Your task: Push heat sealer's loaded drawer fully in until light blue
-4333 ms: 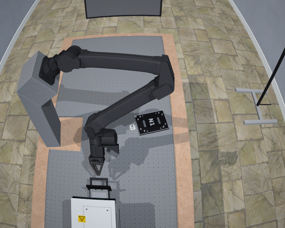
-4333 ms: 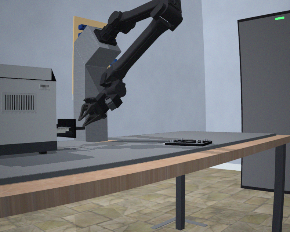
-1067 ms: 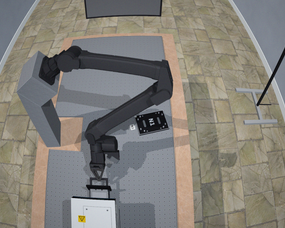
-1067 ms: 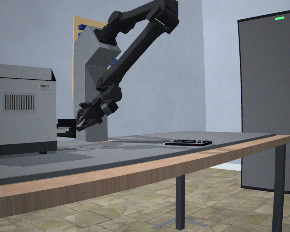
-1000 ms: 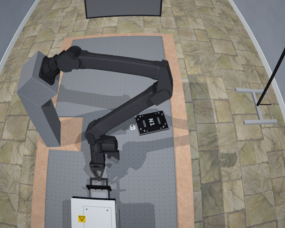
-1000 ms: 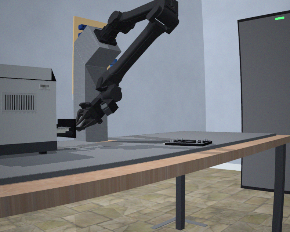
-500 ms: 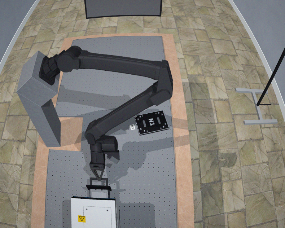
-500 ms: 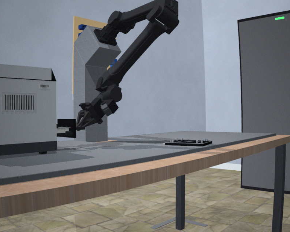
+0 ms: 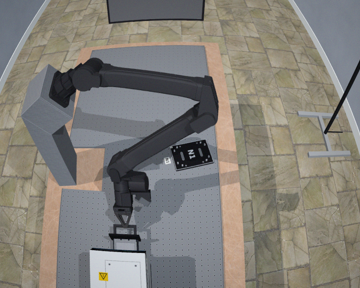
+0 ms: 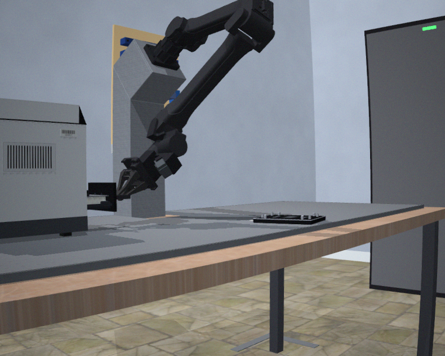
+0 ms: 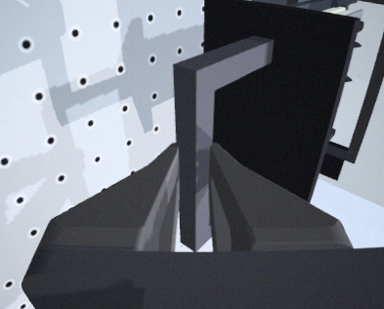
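The sealer drawer is 11 cm to the right of my hand, 1 cm below it and 1 cm behind it. Round my hand: white tag 33 cm to the left, 18 cm ahead, 8 cm below.
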